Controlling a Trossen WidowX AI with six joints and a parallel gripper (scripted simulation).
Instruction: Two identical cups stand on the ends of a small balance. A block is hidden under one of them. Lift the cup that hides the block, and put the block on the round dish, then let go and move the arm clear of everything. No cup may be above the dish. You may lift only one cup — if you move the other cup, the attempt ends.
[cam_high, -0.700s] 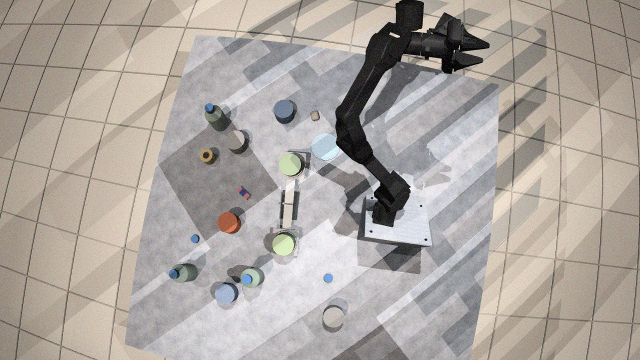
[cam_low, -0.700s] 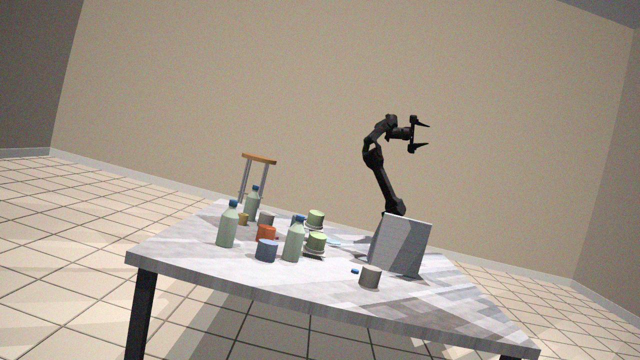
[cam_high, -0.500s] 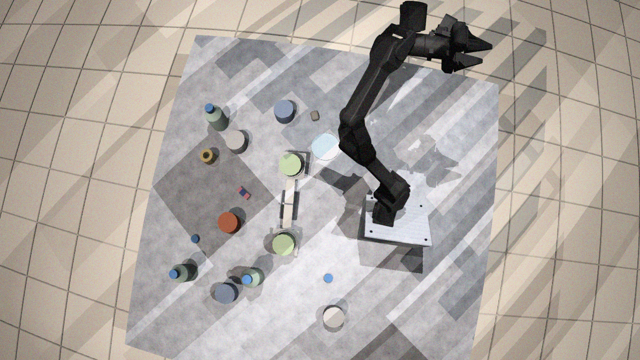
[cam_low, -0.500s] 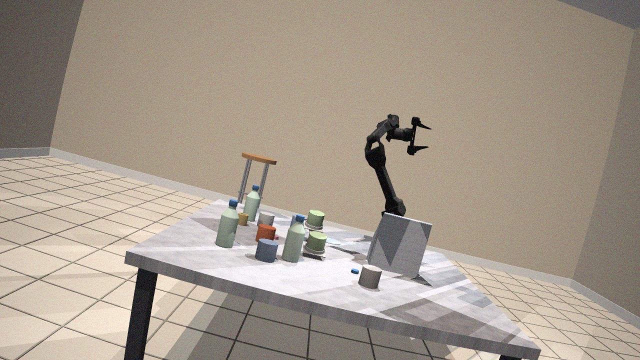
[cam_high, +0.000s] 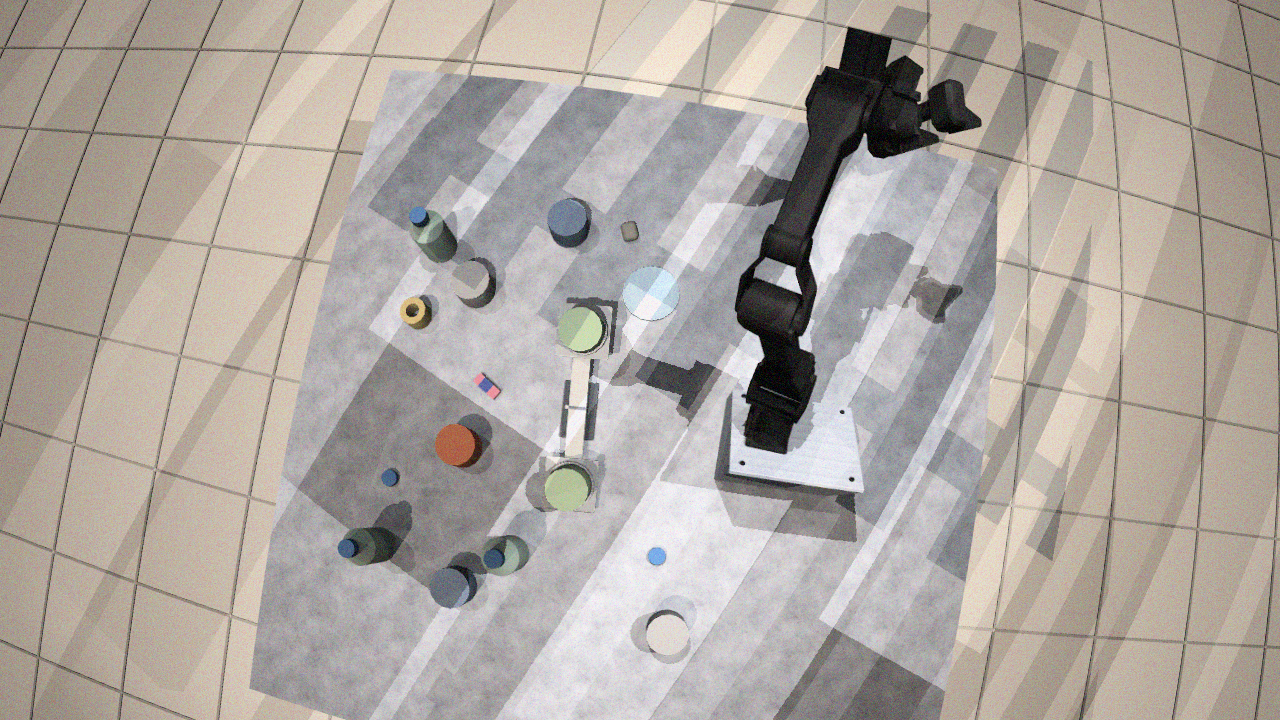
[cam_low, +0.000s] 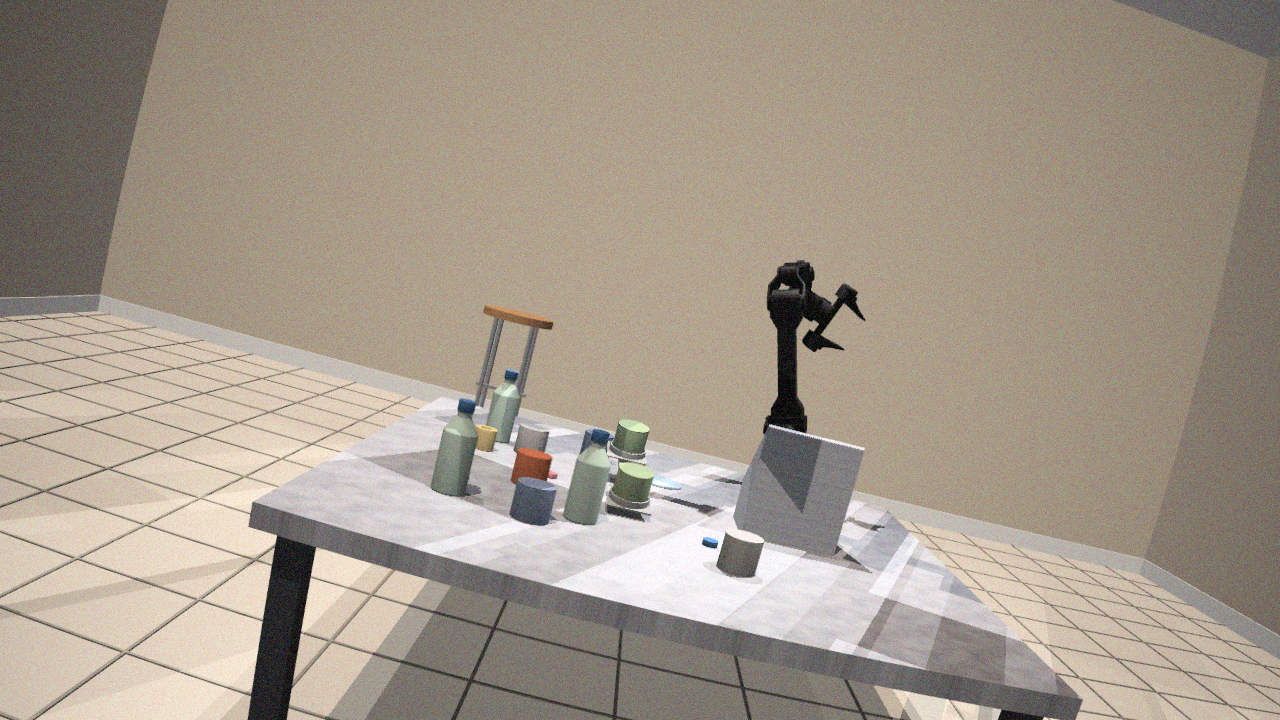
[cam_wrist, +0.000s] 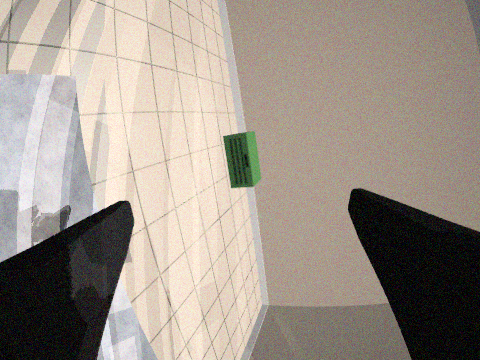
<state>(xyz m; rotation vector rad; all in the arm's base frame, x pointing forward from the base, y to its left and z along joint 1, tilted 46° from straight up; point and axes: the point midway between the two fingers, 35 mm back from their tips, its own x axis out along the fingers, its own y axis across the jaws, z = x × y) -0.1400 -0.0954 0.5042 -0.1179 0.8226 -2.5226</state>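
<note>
My gripper tip is now 44 cm short of the grey block, 58 cm to the right of it and 41 cm above it. The rest, counted from my gripper tip: light blue round dish (39 cm ahead, 21 cm to the left, 45 cm below); then orange cylinder (65 cm ahead, 54 cm to the left, 42 cm below); then pink-blue eraser (63 cm ahead, 44 cm to the left, 45 cm below).
</note>
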